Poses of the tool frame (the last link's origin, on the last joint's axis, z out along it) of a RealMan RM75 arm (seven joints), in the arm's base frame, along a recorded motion.
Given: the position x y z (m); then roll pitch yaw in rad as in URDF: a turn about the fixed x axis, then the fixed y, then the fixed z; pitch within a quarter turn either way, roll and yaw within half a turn.
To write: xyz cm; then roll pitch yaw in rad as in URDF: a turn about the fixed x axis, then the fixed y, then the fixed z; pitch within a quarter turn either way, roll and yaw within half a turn. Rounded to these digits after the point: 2 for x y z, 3 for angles.
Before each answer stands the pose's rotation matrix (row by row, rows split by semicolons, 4 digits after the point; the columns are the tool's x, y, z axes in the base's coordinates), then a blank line. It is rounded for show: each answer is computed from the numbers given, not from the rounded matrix.
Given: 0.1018 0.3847 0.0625 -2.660 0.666 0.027
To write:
0.7860 -0.2622 -0.5599; 0.0212 -0.8937 0.4482; -0.6178 -0.3642 -0.6969

10.18 38.47 6.25 -2.660 0.666 0.027
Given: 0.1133 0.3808 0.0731 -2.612 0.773 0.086
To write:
0.7132 -0.2773 -0.6438; 0.0615 -0.8901 0.4516; -0.6983 -0.3616 -0.6178

11.33 38.08 7.31 -2.612 0.773 0.086
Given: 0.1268 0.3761 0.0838 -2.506 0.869 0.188
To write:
0.6342 -0.2950 -0.7147; 0.1207 -0.8753 0.4683; -0.7637 -0.3833 -0.5195

12.68 37.61 8.38 -2.506 0.869 0.188
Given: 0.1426 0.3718 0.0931 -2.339 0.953 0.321
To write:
0.5497 -0.3370 -0.7644; 0.1828 -0.8443 0.5037; -0.8152 -0.4166 -0.4025

14.26 37.18 9.31 -2.339 0.953 0.321
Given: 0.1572 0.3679 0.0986 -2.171 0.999 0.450
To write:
0.4873 -0.3792 -0.7866; 0.2354 -0.8104 0.5365; -0.8409 -0.4466 -0.3056

15.72 36.79 9.86 -2.171 0.999 0.450
